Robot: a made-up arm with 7 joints. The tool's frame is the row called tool.
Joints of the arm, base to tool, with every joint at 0 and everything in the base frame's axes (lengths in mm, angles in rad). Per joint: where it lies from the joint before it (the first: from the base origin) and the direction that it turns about. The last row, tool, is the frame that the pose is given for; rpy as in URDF.
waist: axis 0 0.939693 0.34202 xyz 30.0 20.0 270.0
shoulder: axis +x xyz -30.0 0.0 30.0
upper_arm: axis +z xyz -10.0 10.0 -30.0
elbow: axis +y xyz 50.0 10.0 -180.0
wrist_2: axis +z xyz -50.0 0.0 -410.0
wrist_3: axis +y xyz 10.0 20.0 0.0
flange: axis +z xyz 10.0 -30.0 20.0
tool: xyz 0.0 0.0 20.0 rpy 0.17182 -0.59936 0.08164
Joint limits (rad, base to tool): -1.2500..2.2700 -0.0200..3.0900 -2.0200..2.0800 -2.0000..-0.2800 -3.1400..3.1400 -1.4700..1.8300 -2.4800..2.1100
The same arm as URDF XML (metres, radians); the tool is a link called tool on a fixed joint. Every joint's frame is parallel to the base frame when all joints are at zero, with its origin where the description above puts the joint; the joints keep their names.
<robot name="arm">
<joint name="waist" type="revolute"><parent link="base"/><child link="link1"/><origin xyz="0.0300 0.0200 0.2700"/><axis xyz="0 0.9397 0.342"/><limit lower="-1.2500" upper="2.2700"/></joint>
<joint name="shoulder" type="revolute"><parent link="link1"/><child link="link2"/><origin xyz="-0.0300 0.0000 0.0300"/><axis xyz="1 0 0"/><limit lower="-0.0200" upper="3.0900"/></joint>
<joint name="upper_arm" type="revolute"><parent link="link2"/><child link="link3"/><origin xyz="-0.0100 0.0100 -0.0300"/><axis xyz="0 0 1"/><limit lower="-2.0200" upper="2.0800"/></joint>
<joint name="elbow" type="revolute"><parent link="link3"/><child link="link4"/><origin xyz="0.0500 0.0100 -0.1800"/><axis xyz="0 1 0"/><limit lower="-2.0000" upper="-0.2800"/></joint>
<joint name="wrist_2" type="revolute"><parent link="link4"/><child link="link5"/><origin xyz="-0.0500 0.0000 -0.4100"/><axis xyz="0 0 1"/><limit lower="-3.1400" upper="3.1400"/></joint>
<joint name="wrist_3" type="revolute"><parent link="link5"/><child link="link6"/><origin xyz="0.0100 0.0200 0.0000"/><axis xyz="0 1 0"/><limit lower="-1.4700" upper="1.8300"/></joint>
<joint name="flange" type="revolute"><parent link="link6"/><child link="link7"/><origin xyz="0.0100 -0.0300 0.0200"/><axis xyz="0 0 1"/><limit lower="-2.4800" upper="2.1100"/></joint>
<joint name="tool_fixed" type="fixed"><parent link="link7"/><child link="tool"/><origin xyz="0.0000 0.0000 0.0200" rpy="0.1718 -0.5994 0.0816"/></joint>
<link name="base"/>
<link name="link1"/>
<link name="link2"/>
<link name="link3"/>
<link name="link4"/>
<link name="link5"/>
<link name="link6"/>
<link name="link7"/>
<link name="tool"/>
</robot>

